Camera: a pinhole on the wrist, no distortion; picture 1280 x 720 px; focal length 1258.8 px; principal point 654.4 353.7 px. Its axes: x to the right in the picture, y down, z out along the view. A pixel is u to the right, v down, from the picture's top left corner.
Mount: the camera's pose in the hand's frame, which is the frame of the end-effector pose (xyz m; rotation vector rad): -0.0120 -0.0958 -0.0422 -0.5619 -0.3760 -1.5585
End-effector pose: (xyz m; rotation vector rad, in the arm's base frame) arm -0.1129 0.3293 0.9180 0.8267 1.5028 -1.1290
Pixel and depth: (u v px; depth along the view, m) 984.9 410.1 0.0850
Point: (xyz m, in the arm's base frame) -0.1622 0.2701 0.9307
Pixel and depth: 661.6 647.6 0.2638
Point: -0.0348 0.1793 0.8246
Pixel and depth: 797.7 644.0 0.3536
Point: 0.0038 0.0944 0.7889
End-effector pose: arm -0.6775 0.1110 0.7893 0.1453 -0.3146 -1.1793
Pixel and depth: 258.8 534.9 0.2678
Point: -0.5909 0.1081 0.9522
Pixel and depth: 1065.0 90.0 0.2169
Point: -0.7719 0.1374 0.9466
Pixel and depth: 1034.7 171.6 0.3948
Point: -0.7708 0.1598 1.1300
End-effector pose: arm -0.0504 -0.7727 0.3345 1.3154 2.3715 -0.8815
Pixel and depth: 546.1 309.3 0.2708
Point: -0.0008 -0.8419 0.1709
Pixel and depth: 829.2 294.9 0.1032
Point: -0.0921 -0.8277 0.3158
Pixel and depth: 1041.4 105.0 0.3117
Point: -0.0401 -0.9688 0.1405
